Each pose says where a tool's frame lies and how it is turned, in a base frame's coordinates. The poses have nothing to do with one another.
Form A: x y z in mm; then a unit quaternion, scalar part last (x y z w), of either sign.
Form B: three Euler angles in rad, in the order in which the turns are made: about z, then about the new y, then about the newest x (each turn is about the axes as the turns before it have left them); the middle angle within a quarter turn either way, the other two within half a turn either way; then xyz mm. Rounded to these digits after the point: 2 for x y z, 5 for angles.
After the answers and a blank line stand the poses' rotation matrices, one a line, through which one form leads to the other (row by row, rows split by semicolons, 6 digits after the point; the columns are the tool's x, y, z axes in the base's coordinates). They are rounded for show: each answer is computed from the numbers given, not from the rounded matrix.
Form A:
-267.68 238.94 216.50 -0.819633 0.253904 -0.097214 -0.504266
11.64 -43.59 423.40 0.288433 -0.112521 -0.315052 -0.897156
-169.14 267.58 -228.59 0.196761 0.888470 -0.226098 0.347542
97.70 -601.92 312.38 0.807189 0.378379 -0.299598 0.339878
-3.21 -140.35 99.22 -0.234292 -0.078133 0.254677 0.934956
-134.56 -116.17 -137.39 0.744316 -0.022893 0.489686 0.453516
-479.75 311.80 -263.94 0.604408 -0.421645 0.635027 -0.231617
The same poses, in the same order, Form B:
-0.35734 -0.42842 2.11704 -267.68 238.94 216.50
0.57264 0.39373 -0.50482 11.64 -43.59 423.40
2.86614 0.78459 -2.75778 -169.14 267.58 -228.59
0.65135 0.83436 2.64166 97.70 -601.92 312.38
0.53870 -0.02677 -0.49846 -3.21 -140.35 99.22
0.66836 -0.84765 1.73636 -134.56 -116.17 -137.39
-1.76977 -0.60932 -1.67609 -479.75 311.80 -263.94

0.852164 -0.514259 -0.096711; -0.318173 -0.362497 -0.875992; 0.415430 0.777260 -0.472531
0.776163 -0.630210 0.020155; 0.500391 0.635098 0.588438; -0.383640 -0.446638 0.808291
-0.680999 0.506790 0.528587; 0.192475 0.820330 -0.538528; -0.706536 -0.264997 -0.656188
0.534141 0.814500 -0.226459; 0.407193 -0.482625 -0.775414; -0.740869 0.321968 -0.589448
0.858070 -0.439611 -0.265439; 0.512835 0.760494 0.398308; 0.026764 -0.477902 0.878005
0.519367 -0.478240 0.708198; 0.410082 -0.587598 -0.697540; 0.749727 0.652698 -0.109061
-0.162088 -0.215525 0.962952; -0.803858 -0.537138 -0.255530; 0.572311 -0.815495 -0.086188

